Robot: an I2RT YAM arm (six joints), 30 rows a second.
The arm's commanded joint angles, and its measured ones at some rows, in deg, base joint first. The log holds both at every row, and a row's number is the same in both.
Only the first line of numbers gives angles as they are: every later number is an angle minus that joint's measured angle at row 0.
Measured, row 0: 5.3 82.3 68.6 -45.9 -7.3 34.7
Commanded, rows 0 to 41: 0.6 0.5 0.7 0.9 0.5 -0.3; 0.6 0.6 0.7 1.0 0.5 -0.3; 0.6 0.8 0.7 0.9 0.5 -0.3; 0.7 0.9 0.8 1.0 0.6 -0.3; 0.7 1.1 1.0 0.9 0.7 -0.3; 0.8 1.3 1.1 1.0 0.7 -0.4; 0.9 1.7 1.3 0.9 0.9 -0.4; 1.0 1.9 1.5 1.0 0.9 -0.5; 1.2 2.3 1.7 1.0 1.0 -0.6; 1.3 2.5 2.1 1.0 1.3 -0.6; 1.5 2.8 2.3 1.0 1.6 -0.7; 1.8 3.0 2.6 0.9 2.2 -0.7; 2.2 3.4 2.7 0.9 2.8 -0.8; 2.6 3.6 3.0 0.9 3.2 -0.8; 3.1 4.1 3.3 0.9 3.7 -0.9; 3.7 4.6 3.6 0.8 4.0 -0.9; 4.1 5.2 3.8 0.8 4.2 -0.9; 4.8 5.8 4.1 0.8 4.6 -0.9; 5.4 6.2 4.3 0.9 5.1 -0.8; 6.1 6.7 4.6 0.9 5.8 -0.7; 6.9 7.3 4.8 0.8 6.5 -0.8; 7.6 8.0 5.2 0.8 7.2 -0.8; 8.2 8.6 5.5 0.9 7.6 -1.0; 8.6 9.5 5.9 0.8 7.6 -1.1; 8.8 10.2 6.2 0.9 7.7 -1.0; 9.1 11.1 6.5 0.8 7.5 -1.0; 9.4 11.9 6.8 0.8 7.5 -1.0; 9.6 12.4 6.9 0.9 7.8 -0.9; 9.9 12.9 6.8 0.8 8.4 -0.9; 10.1 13.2 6.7 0.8 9.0 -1.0; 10.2 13.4 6.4 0.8 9.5 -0.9; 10.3 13.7 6.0 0.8 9.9 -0.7; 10.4 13.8 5.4 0.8 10.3 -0.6; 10.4 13.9 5.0 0.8 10.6 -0.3; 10.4 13.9 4.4 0.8 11.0 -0.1; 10.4 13.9 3.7 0.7 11.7 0.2; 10.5 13.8 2.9 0.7 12.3 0.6; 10.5 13.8 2.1 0.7 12.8 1.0; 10.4 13.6 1.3 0.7 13.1 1.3; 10.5 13.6 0.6 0.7 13.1 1.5; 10.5 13.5 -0.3 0.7 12.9 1.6; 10.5 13.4 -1.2 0.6 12.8 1.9
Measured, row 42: 10.1 13.6 0.7 0.6 10.9 0.6
